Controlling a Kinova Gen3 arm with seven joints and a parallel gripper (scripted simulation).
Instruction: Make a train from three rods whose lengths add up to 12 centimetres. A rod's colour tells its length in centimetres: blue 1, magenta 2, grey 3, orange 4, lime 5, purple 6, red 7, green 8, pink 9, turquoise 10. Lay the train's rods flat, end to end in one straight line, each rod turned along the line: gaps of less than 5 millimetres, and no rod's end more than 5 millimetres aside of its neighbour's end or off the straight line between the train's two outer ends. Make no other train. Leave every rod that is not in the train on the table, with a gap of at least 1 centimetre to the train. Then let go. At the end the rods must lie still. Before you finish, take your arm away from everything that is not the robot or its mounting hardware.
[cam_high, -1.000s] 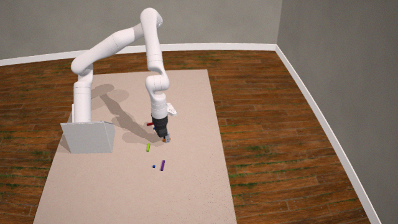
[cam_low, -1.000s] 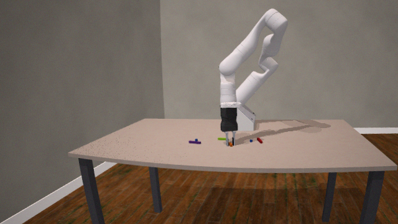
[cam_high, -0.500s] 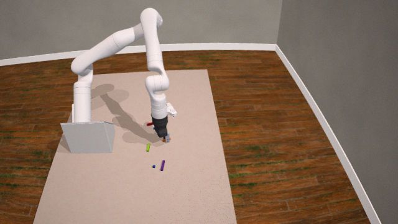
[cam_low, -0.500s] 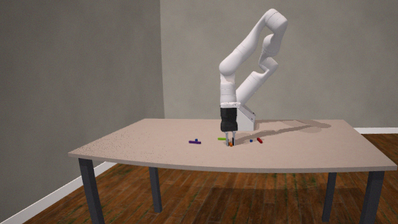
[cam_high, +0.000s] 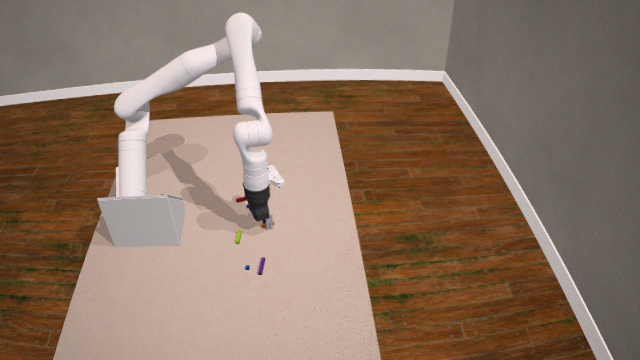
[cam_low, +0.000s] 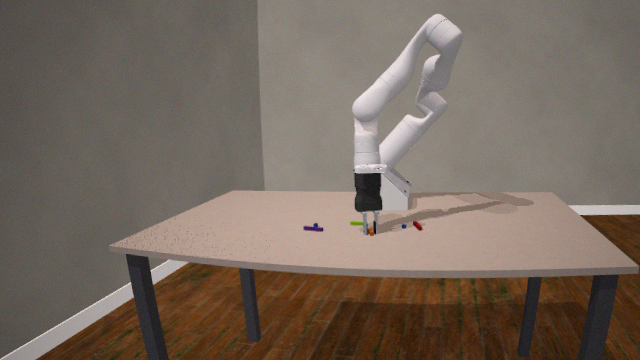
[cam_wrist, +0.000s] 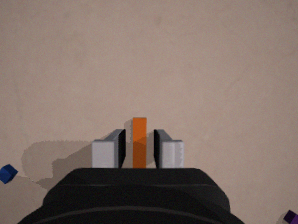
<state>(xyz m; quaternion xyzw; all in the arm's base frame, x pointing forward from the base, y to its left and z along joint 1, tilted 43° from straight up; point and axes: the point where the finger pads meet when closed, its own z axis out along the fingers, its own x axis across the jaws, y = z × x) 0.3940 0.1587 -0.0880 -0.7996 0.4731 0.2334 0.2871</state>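
My gripper is now 1 cm above the orange rod. The rest, counted from my hand: purple rod (17 cm to the right, 1 cm below); then lime rod (9 cm behind, 6 cm to the right, 1 cm below); then red rod (8 cm behind, 12 cm to the left, 1 cm below).
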